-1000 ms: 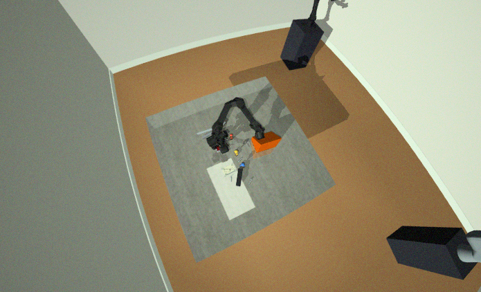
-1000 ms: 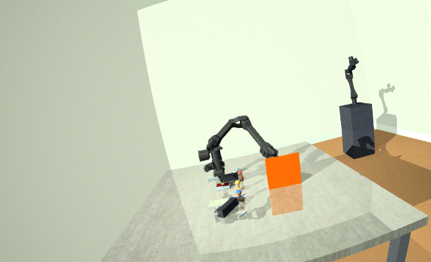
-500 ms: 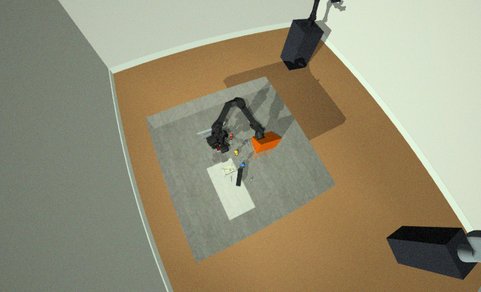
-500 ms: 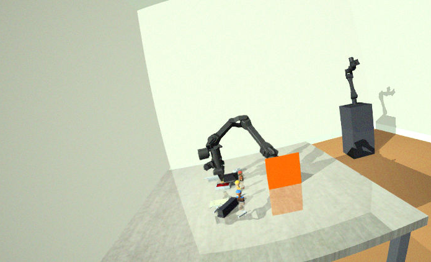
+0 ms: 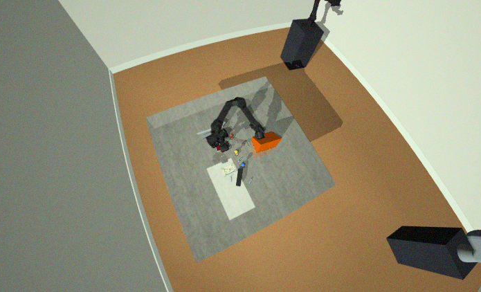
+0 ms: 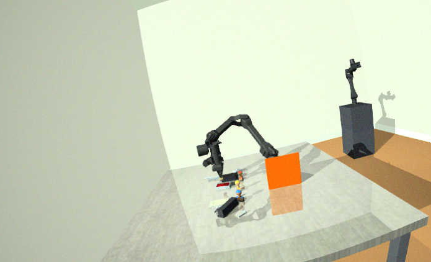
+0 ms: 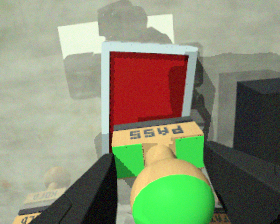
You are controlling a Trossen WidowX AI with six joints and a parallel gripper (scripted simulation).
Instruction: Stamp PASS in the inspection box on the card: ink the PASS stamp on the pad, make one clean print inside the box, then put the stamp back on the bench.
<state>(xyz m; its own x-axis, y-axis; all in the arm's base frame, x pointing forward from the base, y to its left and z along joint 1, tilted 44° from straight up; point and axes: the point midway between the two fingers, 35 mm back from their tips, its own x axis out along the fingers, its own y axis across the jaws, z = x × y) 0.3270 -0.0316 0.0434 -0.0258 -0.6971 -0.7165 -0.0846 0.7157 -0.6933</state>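
The pale card lies 200 mm to the left of my gripper tip and 70 mm below it. Round my gripper tip: red ink pad 70 mm below; green-knobbed stamp right at my gripper tip; red stamp 110 mm behind, 60 mm to the right, 50 mm below.
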